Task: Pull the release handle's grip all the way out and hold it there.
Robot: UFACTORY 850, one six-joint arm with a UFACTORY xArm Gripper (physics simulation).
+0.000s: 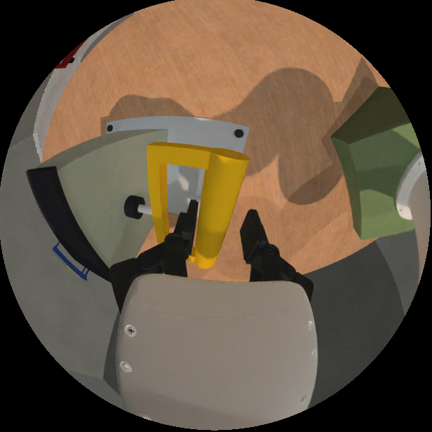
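Note:
The release handle is a yellow frame (156, 192) with a thick round grip (222, 195) along its right side, in front of a pale grey-green housing (92, 195). My gripper (220, 216) is open about halfway. Its left finger reaches into the opening of the yellow frame, close by the left side of the grip. Its right finger is to the right of the grip, with a visible gap. The lower part of the grip shows between the fingers, and they are not clamped on it. The left finger hides part of the frame's lower left.
A light grey plate (200, 124) with dark screws lies behind the handle on the wooden table (200, 60). A black knob (134, 206) on a short rod is left of the handle. A green block (372, 175) stands at the right. A blue wire-like part (70, 263) shows at lower left.

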